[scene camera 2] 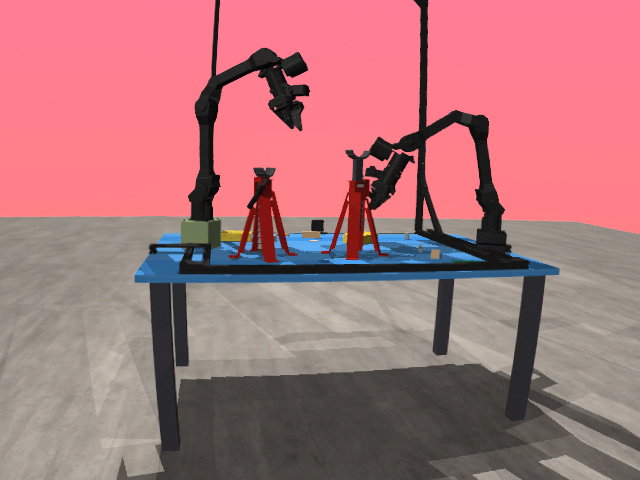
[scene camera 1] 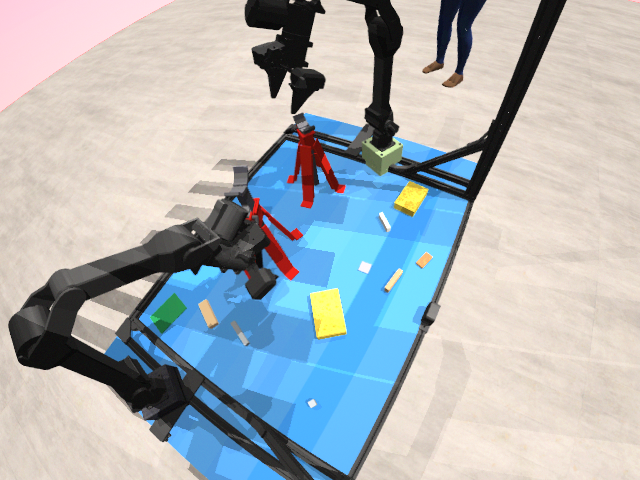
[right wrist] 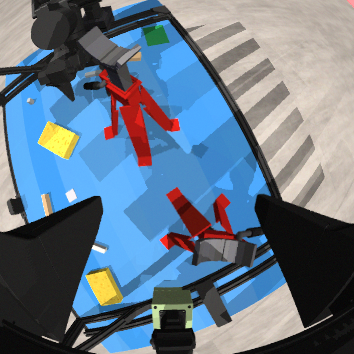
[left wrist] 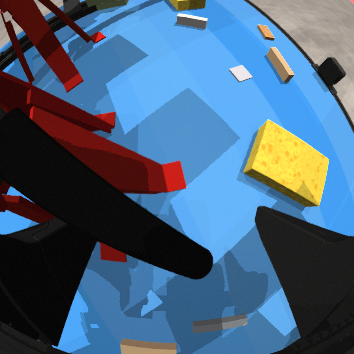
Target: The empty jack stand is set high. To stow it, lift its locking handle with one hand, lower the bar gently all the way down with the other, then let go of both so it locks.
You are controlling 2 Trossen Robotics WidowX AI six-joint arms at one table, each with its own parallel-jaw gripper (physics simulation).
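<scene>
The tall red jack stand (scene camera 1: 279,254) (scene camera 2: 355,222) (left wrist: 100,152) (right wrist: 135,130) has its grey bar (scene camera 2: 357,167) (right wrist: 120,77) raised high, with a curved saddle on top. Its black locking handle (left wrist: 165,245) (right wrist: 94,86) crosses the left wrist view and reaches into the space between the left fingers, covering part of one. My left gripper (scene camera 2: 375,203) (left wrist: 181,213) is open beside the stand's upper body, below the saddle. Contact with the handle cannot be told. My right gripper (scene camera 1: 284,104) (scene camera 2: 296,128) (right wrist: 180,203) is open and empty, high above the other stand.
A second red jack stand (scene camera 1: 307,165) (scene camera 2: 264,222) (left wrist: 45,45) stands nearby, its saddle low. Yellow sponges (scene camera 1: 328,313) (scene camera 1: 411,198), small blocks (scene camera 1: 207,313) (scene camera 1: 393,280) and a green patch (scene camera 1: 168,312) lie on the blue table (scene camera 1: 356,356). A black frame (scene camera 2: 356,268) borders the table.
</scene>
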